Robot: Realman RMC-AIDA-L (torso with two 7-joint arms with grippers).
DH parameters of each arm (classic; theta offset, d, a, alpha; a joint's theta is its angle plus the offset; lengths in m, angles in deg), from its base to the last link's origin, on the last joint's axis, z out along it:
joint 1: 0 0.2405 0 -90
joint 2: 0 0 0 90
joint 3: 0 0.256 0 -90
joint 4: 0 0 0 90
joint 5: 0 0.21 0 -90
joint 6: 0 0 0 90
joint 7: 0 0.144 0 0
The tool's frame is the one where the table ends.
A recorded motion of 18 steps. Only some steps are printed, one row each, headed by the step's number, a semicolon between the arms.
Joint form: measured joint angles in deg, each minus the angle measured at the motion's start. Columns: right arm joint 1, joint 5, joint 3, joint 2, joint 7, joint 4, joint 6; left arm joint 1, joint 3, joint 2, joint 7, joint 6, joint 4, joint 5.
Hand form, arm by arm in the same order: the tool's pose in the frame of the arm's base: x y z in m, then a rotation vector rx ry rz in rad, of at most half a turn. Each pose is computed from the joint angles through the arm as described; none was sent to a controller.
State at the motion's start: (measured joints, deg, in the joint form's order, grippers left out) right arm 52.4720 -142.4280 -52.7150 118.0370 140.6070 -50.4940 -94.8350; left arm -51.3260 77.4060 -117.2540 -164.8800 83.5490 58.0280 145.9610
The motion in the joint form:
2: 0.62 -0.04 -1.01 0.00 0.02 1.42 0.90; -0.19 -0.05 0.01 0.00 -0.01 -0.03 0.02
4: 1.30 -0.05 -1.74 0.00 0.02 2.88 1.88; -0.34 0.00 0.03 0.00 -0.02 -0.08 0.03
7: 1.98 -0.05 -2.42 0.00 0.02 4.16 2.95; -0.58 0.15 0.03 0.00 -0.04 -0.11 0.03
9: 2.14 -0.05 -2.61 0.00 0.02 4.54 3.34; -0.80 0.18 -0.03 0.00 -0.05 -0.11 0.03
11: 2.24 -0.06 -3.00 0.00 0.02 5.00 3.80; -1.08 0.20 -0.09 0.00 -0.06 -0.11 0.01
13: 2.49 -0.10 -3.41 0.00 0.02 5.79 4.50; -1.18 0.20 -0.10 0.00 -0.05 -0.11 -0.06
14: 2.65 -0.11 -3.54 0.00 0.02 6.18 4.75; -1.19 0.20 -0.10 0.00 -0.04 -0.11 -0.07
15: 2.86 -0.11 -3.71 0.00 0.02 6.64 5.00; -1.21 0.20 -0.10 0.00 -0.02 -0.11 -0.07
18: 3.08 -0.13 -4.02 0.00 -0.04 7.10 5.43; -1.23 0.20 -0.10 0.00 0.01 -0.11 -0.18
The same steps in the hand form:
2: 0.1529 0.3926 -0.0042 -2.7673 1.3042 -0.1814; -0.1372 0.4029 -0.0220 -2.4483 -1.2666 0.4111
4: 0.1519 0.3936 -0.0092 -2.7711 1.3015 -0.1975; -0.1364 0.4033 -0.0220 -2.4494 -1.2632 0.4120
7: 0.1504 0.3950 -0.0136 -2.7726 1.2947 -0.2100; -0.1348 0.4036 -0.0224 -2.4523 -1.2561 0.4138
9: 0.1503 0.3955 -0.0149 -2.7715 1.2932 -0.2127; -0.1331 0.4039 -0.0229 -2.4555 -1.2510 0.4130
11: 0.1508 0.3957 -0.0167 -2.7703 1.2918 -0.2201; -0.1309 0.4043 -0.0234 -2.4593 -1.2449 0.4115
13: 0.1513 0.3961 -0.0193 -2.7683 1.2913 -0.2285; -0.1300 0.4044 -0.0235 -2.4613 -1.2434 0.4101
14: 0.1513 0.3963 -0.0204 -2.7684 1.2918 -0.2320; -0.1299 0.4044 -0.0235 -2.4616 -1.2434 0.4101
15: 0.1511 0.3964 -0.0219 -2.7695 1.2921 -0.2368; -0.1298 0.4044 -0.0235 -2.4619 -1.2431 0.4104
18: 0.1509 0.3968 -0.0235 -2.7699 1.2873 -0.2430; -0.1294 0.4043 -0.0236 -2.4636 -1.2439 0.4092

